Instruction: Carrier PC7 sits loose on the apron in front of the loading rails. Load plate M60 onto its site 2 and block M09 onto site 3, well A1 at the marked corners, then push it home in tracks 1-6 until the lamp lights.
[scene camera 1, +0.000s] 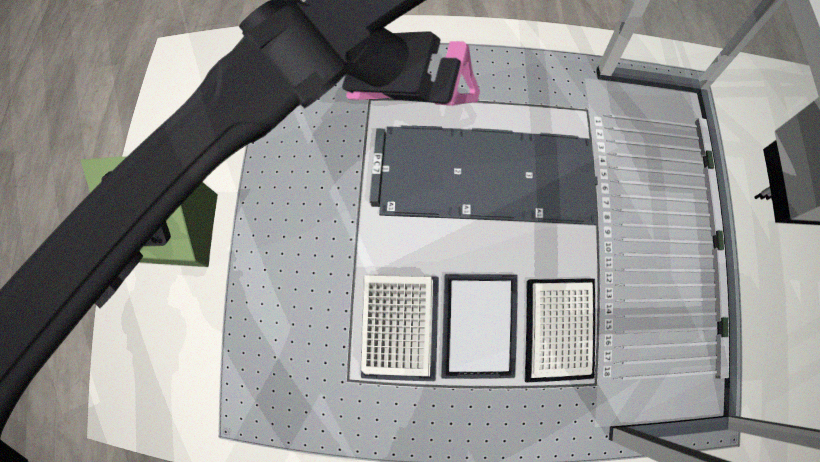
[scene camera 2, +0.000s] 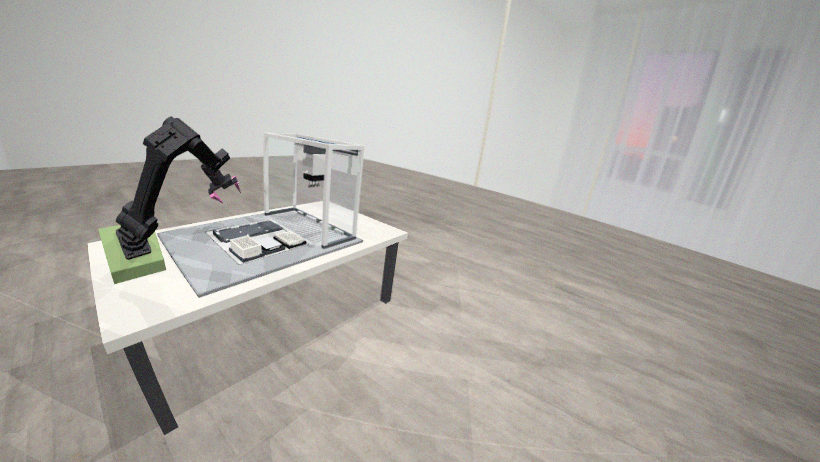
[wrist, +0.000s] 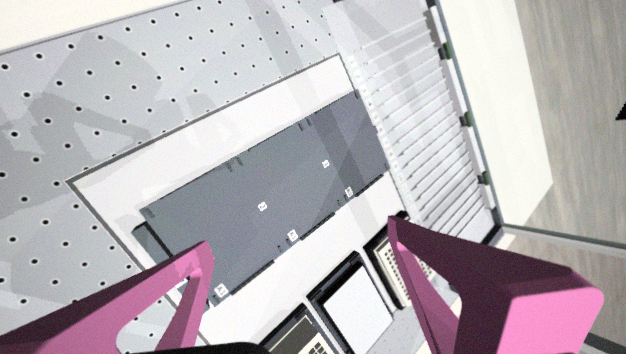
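Pixels of known places: gripper, between the fingertips: (scene camera 1: 441, 93) (scene camera 2: 231, 197) (wrist: 298, 238); arm's base, origin of its link: (scene camera 2: 133, 242).
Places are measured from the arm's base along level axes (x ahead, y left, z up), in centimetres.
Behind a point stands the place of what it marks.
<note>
Carrier PC7 (scene camera 1: 487, 189) @(y 3.2, x 49.7, z -9.1 cm) (scene camera 2: 246, 230) @(y 6.0, x 48.8, z -9.1 cm) (wrist: 280, 185) @(y 6.7, x 48.9, z -9.1 cm) is a dark slab lying flat on the white apron (scene camera 1: 459, 246) @(y -4.6, x 45.5, z -10.2 cm), its three sites bare. Its right end is beside the loading rails (scene camera 1: 659, 229) @(y -3.0, x 76.7, z -10.2 cm) (wrist: 420, 135) @(y -2.0, x 75.6, z -10.2 cm), near labels 3 to 8 in scene camera 1. A tall cream large-well block (scene camera 1: 397, 325) @(y -15.4, x 37.3, z -6.4 cm) (scene camera 2: 245, 246) @(y -19.1, x 35.4, z -4.9 cm) stands in the left dark nest, and a cream small-well plate (scene camera 1: 562, 327) @(y -16.6, x 59.1, z -8.2 cm) (scene camera 2: 289, 238) @(y -17.9, x 58.4, z -7.9 cm) in the right one. M60 and M09 labels do not show. My gripper (scene camera 1: 409, 99) (scene camera 2: 230, 196) @(y 8.7, x 43.6, z 8.3 cm) (wrist: 298, 238) @(y 8.7, x 43.6, z 8.3 cm) is open and empty, high above the table near the carrier's far long side.
A smooth white piece (scene camera 1: 479, 325) @(y -15.6, x 47.7, z -7.6 cm) (scene camera 2: 271, 243) @(y -18.1, x 48.4, z -7.6 cm) (wrist: 359, 307) @(y -14.8, x 48.2, z -7.6 cm) lies in the middle nest. A framed enclosure (scene camera 2: 325, 195) @(y -33.1, x 66.7, z 15.7 cm) surrounds the rails, with posts at its corners. A dark-tipped head (scene camera 2: 313, 176) @(y -9.2, x 79.4, z 18.6 cm) hangs inside it. Green tabs (scene camera 1: 719, 239) @(y -5.4, x 86.8, z -8.0 cm) (wrist: 465, 119) @(y -5.2, x 86.6, z -8.5 cm) line the rails' back bar.
</note>
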